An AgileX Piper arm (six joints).
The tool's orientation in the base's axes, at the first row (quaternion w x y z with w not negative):
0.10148 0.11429 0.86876 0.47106
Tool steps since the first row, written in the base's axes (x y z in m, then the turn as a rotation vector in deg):
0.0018 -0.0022 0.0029 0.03 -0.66 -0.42
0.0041 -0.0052 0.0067 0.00 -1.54 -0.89
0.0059 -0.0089 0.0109 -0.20 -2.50 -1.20
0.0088 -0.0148 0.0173 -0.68 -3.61 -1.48
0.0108 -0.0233 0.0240 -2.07 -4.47 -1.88
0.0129 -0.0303 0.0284 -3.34 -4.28 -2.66
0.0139 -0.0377 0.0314 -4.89 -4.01 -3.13
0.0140 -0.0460 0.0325 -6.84 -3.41 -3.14
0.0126 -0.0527 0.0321 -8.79 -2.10 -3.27
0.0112 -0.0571 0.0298 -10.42 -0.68 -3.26
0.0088 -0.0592 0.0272 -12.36 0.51 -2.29
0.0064 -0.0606 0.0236 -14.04 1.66 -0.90
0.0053 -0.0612 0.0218 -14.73 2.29 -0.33
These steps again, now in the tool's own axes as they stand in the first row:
-0.0026 0.0015 -0.0028 -0.19 -0.70 -0.29
-0.0059 0.0033 -0.0066 -0.39 -1.57 -0.75
-0.0090 0.0051 -0.0112 -0.46 -2.36 -1.40
-0.0139 0.0076 -0.0185 -0.31 -3.23 -2.27
-0.0188 0.0090 -0.0283 0.79 -4.16 -3.14
-0.0232 0.0092 -0.0356 2.11 -4.85 -2.93
-0.0265 0.0079 -0.0429 3.70 -5.26 -2.90
-0.0291 0.0044 -0.0500 5.73 -5.15 -2.97
-0.0297 0.0004 -0.0555 7.99 -4.77 -2.41
-0.0295 -0.0040 -0.0582 9.96 -4.18 -1.75
-0.0277 -0.0076 -0.0591 12.09 -2.93 -1.88
-0.0255 -0.0116 -0.0590 13.93 -1.32 -2.19
-0.0246 -0.0135 -0.0588 14.74 -0.58 -2.19

